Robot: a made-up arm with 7 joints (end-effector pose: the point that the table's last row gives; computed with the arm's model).
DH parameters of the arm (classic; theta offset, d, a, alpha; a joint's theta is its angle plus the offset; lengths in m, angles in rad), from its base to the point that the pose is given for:
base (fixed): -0.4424 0 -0.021 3.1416
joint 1: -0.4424 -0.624 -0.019 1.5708
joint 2: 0 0.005 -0.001 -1.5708
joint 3: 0 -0.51 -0.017 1.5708
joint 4: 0 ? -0.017 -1.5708
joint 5: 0 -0.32 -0.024 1.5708
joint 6: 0 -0.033 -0.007 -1.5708
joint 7: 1.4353 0 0.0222 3.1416
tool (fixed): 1.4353 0.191 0 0
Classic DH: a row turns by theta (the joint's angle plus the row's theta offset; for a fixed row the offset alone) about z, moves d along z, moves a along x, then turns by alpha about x.
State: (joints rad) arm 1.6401 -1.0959 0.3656 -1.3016 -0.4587 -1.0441 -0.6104
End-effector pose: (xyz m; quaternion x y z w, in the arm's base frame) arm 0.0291 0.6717 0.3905 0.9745 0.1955 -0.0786 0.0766
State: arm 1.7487 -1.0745 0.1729 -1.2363 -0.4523 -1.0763 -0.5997
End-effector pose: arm 0.0087 0.6999 0.4262 0.9655 0.2112 -0.1506 0.0235
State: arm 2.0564 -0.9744 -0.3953 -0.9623 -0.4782 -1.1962 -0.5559
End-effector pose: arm 0.0054 0.7873 0.6835 -0.8881 -0.2639 0.2974 0.2306
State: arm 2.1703 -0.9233 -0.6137 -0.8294 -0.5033 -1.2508 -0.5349
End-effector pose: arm 0.0317 0.7873 0.8313 -0.8316 -0.2878 0.3212 0.3498
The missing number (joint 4, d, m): -0.056
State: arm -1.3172 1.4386 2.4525 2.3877 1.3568 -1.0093 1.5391
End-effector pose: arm 0.3359 0.1673 0.8274 0.7653 0.0542 0.5384 0.3487
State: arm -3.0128 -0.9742 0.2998 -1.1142 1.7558 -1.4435 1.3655
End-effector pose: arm 0.6255 -0.3301 0.7760 0.3477 0.4599 -0.6928 0.4332
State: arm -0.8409 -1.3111 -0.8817 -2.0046 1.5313 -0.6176 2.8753
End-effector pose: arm -0.0737 -0.4507 0.3662 0.3398 0.9335 0.0182 0.1134
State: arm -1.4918 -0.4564 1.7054 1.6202 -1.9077 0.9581 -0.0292
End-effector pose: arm 0.3810 -0.2365 1.0822 0.3606 0.3321 0.8568 0.1599
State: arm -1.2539 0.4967 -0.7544 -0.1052 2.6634 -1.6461 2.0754
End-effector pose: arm -0.0179 0.4262 1.3123 0.3710 -0.6586 -0.5947 0.2737
